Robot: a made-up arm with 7 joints. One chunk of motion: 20 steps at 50 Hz.
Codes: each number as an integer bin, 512 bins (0 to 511) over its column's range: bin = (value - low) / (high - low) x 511, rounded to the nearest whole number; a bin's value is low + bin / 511 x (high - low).
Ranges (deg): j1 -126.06..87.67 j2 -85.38..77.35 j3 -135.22..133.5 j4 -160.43..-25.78 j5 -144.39..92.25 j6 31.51..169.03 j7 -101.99..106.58
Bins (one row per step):
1: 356 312 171 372 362 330 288
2: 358 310 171 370 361 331 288
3: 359 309 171 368 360 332 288
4: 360 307 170 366 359 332 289
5: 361 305 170 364 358 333 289
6: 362 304 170 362 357 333 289
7: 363 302 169 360 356 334 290
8: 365 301 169 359 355 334 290
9: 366 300 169 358 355 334 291
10: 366 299 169 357 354 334 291
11: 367 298 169 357 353 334 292
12: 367 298 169 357 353 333 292
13: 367 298 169 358 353 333 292
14: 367 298 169 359 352 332 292
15: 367 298 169 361 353 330 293
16: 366 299 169 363 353 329 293
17: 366 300 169 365 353 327 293
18: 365 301 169 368 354 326 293
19: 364 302 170 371 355 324 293
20: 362 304 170 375 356 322 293
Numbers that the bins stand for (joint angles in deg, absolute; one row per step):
1: 22.84 13.98 -45.30 -62.41 23.25 120.32 15.56
2: 23.68 13.34 -45.30 -62.93 22.79 120.59 15.56
3: 24.09 13.02 -45.30 -63.46 22.32 120.86 15.56
4: 24.51 12.39 -45.82 -63.99 21.86 120.86 15.97
5: 24.93 11.75 -45.82 -64.51 21.40 121.13 15.97
6: 25.35 11.43 -45.82 -65.04 20.93 121.13 15.97
7: 25.77 10.79 -46.35 -65.57 20.47 121.40 16.38
8: 26.60 10.47 -46.35 -65.83 20.01 121.40 16.38
9: 27.02 10.16 -46.35 -66.10 20.01 121.40 16.78
10: 27.02 9.84 -46.35 -66.36 19.54 121.40 16.78
11: 27.44 9.52 -46.35 -66.36 19.08 121.40 17.19
12: 27.44 9.52 -46.35 -66.36 19.08 121.13 17.19
13: 27.44 9.52 -46.35 -66.10 19.08 121.13 17.19
14: 27.44 9.52 -46.35 -65.83 18.62 120.86 17.19
15: 27.44 9.52 -46.35 -65.31 19.08 120.32 17.60
16: 27.02 9.84 -46.35 -64.78 19.08 120.05 17.60
17: 27.02 10.16 -46.35 -64.25 19.08 119.51 17.60
18: 26.60 10.47 -46.35 -63.46 19.54 119.24 17.60
19: 26.19 10.79 -45.82 -62.67 20.01 118.70 17.60
20: 25.35 11.43 -45.82 -61.62 20.47 118.17 17.60

